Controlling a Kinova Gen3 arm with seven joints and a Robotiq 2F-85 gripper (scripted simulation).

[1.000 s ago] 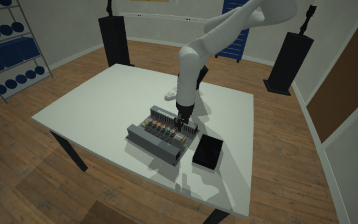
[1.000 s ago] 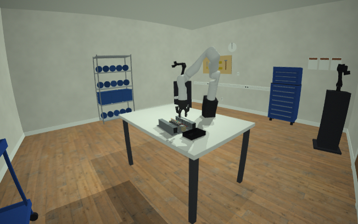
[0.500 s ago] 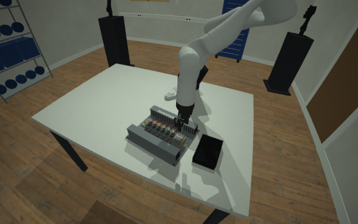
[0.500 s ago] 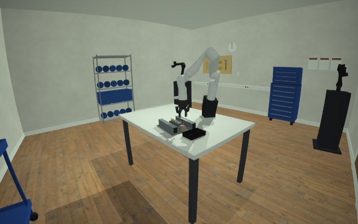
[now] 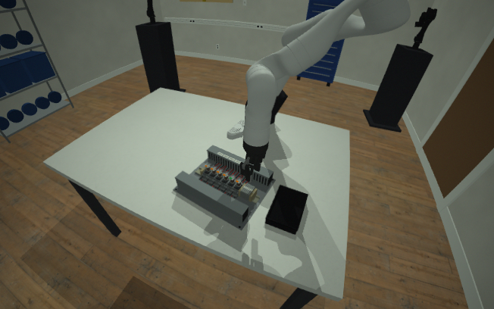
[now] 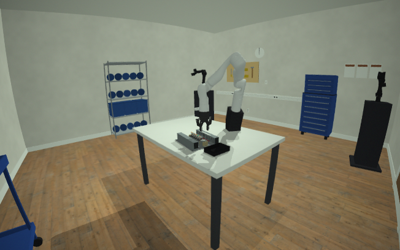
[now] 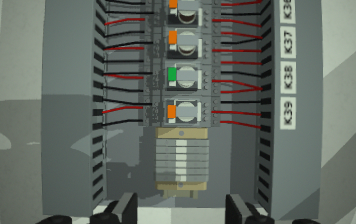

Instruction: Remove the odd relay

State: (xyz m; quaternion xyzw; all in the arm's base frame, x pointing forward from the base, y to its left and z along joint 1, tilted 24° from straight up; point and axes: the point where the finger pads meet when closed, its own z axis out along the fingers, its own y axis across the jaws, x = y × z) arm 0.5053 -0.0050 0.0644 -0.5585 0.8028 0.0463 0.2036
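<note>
My gripper is now 90 mm above the relay, 80 mm to the left of it and 30 mm past it. Round my hand: grey relay panel 110 mm to the right, 110 mm below, 40 mm behind; black parts tray 140 mm to the left, 130 mm below, 30 mm ahead.
</note>
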